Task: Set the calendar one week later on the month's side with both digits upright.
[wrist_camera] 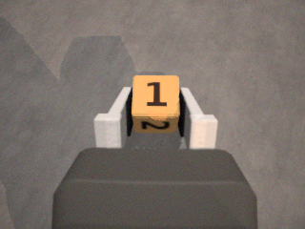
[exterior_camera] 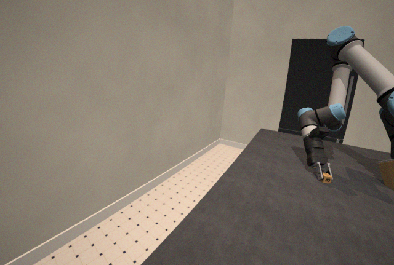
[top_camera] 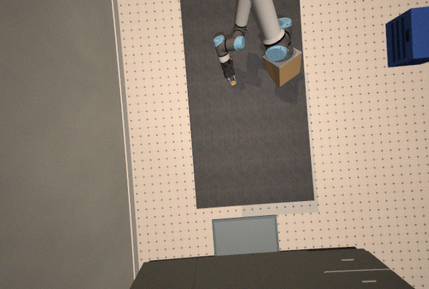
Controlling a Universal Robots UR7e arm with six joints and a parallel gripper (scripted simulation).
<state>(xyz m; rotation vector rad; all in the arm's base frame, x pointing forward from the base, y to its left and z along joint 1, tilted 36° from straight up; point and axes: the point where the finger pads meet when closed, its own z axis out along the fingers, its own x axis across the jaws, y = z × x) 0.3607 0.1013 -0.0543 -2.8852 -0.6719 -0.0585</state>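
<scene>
My hand is 1 cm to the right of the number cube and 1 cm above it.
</scene>
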